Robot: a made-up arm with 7 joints.
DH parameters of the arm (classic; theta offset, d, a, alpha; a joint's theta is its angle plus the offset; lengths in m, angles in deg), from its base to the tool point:
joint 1: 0 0.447 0 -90
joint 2: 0 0 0 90
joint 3: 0 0.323 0.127 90
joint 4: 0 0 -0.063 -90
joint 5: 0 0.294 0 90
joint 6: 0 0 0.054 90
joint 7: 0 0 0 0
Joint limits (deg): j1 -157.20..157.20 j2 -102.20..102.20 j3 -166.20..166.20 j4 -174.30..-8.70 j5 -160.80..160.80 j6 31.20..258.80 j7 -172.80..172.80
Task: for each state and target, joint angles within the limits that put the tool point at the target. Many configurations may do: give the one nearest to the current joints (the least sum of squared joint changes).
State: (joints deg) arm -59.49 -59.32 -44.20 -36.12 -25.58 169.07 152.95
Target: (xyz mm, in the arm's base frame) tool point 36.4 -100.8 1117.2
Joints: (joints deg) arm -46.79 -15.50 -13.90 -45.42 -29.42 157.89 152.95
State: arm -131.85 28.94 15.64 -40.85 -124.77 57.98 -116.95
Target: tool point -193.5 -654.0 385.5
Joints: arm -115.15 63.80 19.61 -56.11 -124.28 60.99 -116.95
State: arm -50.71 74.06 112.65 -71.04 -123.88 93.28 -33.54
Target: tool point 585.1 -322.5 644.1
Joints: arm -56.21 81.66 109.77 -44.58 -124.11 88.32 -33.54
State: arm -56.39 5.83 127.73 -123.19 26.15 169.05 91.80
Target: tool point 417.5 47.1 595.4
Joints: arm -73.52 21.60 91.79 -138.17 30.57 164.37 91.80
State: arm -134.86 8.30 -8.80 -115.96 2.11 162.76 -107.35
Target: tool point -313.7 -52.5 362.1
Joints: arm -149.08 26.07 -20.30 -163.45 4.32 157.89 -107.35
